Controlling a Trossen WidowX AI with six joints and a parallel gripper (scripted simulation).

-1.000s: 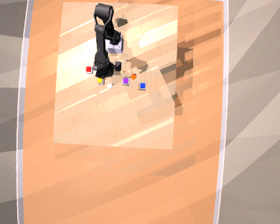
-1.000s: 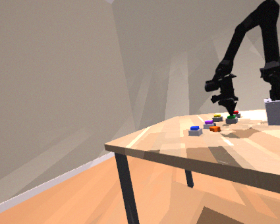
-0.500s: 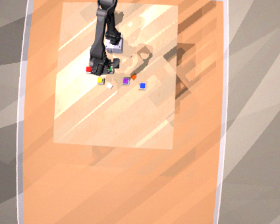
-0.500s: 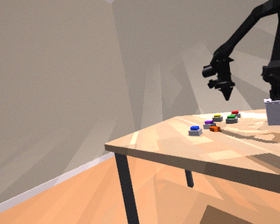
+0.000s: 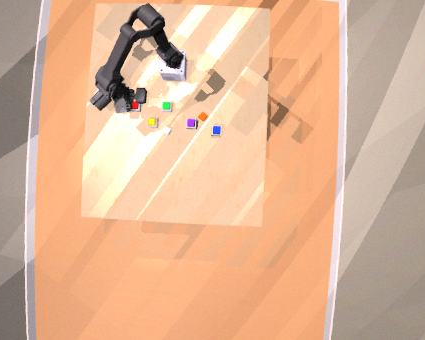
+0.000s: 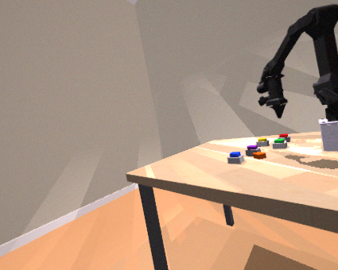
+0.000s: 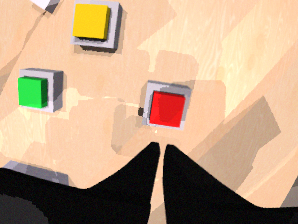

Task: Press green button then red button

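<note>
My gripper tip is now 10 cm above the red button and 1 cm to the left of it. Round my gripper tip: yellow button 10 cm below, 9 cm to the left, 6 cm ahead; then white block 16 cm to the left, 12 cm below, 9 cm ahead; then green button 14 cm to the left, 10 cm below, 3 cm behind.
</note>
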